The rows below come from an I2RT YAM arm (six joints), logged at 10 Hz.
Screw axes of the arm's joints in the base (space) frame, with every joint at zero. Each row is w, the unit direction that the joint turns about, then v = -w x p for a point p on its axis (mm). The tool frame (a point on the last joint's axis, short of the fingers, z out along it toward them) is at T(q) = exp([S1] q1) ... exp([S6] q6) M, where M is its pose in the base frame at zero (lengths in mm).
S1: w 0 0 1 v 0 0 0
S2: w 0 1 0 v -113.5 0 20
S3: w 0 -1 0 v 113.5 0 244
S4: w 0 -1 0 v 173.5 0 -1
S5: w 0 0 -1 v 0 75 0
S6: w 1 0 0 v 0 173.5 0
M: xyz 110.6 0 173.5 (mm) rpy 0 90 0 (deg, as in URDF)
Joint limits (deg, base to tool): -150..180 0..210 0..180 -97..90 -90..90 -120..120
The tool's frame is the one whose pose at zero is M.
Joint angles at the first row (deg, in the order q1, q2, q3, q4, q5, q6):
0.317 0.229 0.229 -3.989 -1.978 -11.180
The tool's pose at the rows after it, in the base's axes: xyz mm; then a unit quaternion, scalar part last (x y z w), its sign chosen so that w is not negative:
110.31 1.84 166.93 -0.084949 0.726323 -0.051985 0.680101
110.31 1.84 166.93 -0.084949 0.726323 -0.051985 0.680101
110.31 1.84 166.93 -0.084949 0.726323 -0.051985 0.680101
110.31 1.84 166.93 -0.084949 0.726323 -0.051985 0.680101
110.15 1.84 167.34 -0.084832 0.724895 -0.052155 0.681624
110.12 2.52 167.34 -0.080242 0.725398 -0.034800 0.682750
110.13 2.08 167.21 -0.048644 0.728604 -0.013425 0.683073
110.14 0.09 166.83 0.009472 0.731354 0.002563 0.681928
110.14 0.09 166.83 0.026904 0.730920 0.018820 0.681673
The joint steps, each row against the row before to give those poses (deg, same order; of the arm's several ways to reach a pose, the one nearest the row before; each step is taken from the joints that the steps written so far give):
0.001 0.002 -0.001 0.003 0.001 0.000
0.000 0.000 0.000 0.000 0.000 0.000
0.000 0.000 0.000 0.000 0.000 0.000
0.000 0.000 0.000 0.000 0.000 0.000
0.000 -0.177 0.003 0.061 0.000 0.000
0.002 0.003 -0.001 0.003 -1.091 1.749
-0.005 -0.005 0.000 -0.070 0.695 4.327
0.005 -0.002 -0.001 -0.198 3.217 6.121
0.000 0.000 0.000 0.000 0.000 2.732

